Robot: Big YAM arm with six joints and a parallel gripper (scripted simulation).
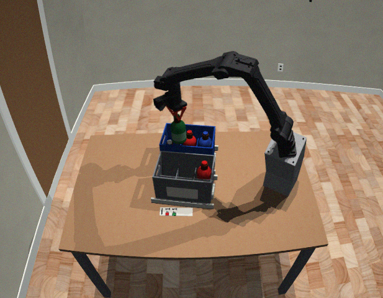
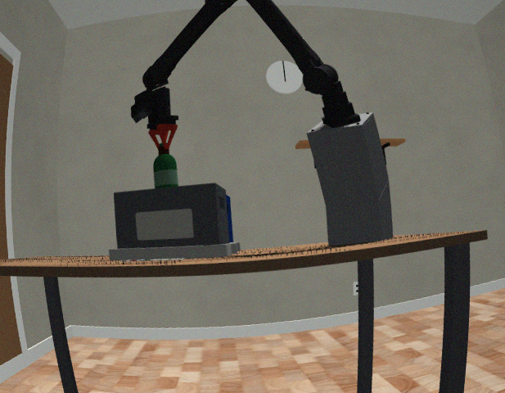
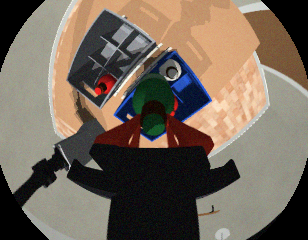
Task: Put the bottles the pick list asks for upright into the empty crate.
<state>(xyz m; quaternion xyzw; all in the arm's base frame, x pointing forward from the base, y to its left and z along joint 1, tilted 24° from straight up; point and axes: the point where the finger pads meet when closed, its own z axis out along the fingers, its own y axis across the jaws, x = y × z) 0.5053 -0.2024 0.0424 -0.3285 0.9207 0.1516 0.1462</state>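
Now: the green-labelled bottle 6 cm below my hand. From my hand the other things lie so: blue-labelled bottle: 24 cm below, 13 cm behind, 10 cm to the right; red-labelled bottle: 24 cm below, 14 cm behind, 13 cm to the left; grey crate: 24 cm below, 18 cm to the left, 5 cm behind.
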